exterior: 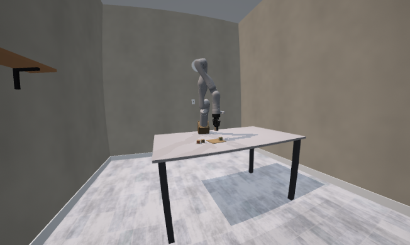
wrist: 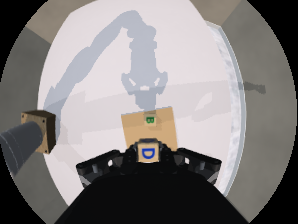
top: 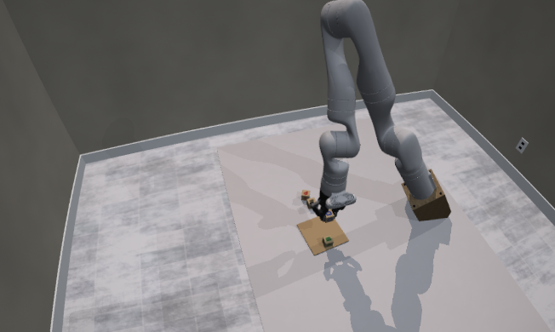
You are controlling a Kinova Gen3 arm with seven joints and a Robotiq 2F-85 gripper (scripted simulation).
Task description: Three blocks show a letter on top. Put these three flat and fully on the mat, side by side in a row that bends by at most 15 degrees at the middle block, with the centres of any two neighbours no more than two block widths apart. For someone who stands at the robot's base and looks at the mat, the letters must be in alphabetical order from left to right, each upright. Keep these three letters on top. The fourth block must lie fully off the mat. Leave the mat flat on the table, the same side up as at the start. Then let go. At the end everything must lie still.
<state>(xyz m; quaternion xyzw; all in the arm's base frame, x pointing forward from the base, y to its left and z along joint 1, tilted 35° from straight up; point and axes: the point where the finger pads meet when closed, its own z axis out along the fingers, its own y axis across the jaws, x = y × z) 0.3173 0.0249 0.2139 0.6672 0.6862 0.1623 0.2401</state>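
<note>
The tan mat lies 1 cm to the right of my hand and 12 cm below it. Also, from my hand: block 14 cm to the right, 10 cm below.
</note>
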